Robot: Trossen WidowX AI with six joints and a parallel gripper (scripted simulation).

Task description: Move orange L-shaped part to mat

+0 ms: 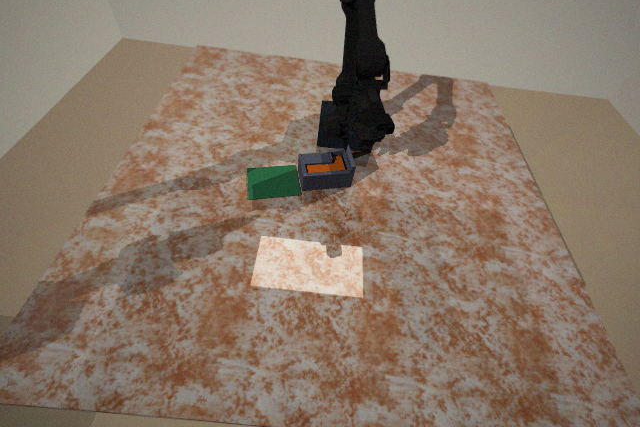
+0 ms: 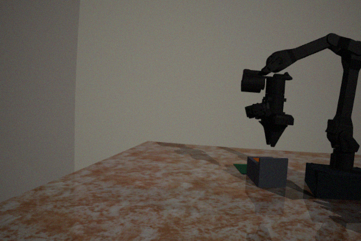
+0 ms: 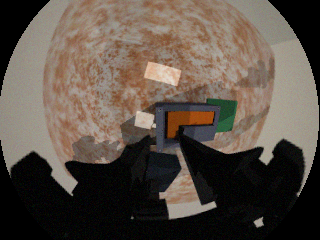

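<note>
Right now my gripper tip is 10 mm short of the orange l-shaped part, 50 mm to the left of it and 80 mm above it. From my gripper tip the other things lie so: green mat 80 mm ahead, 200 mm to the right, 140 mm below.
</note>
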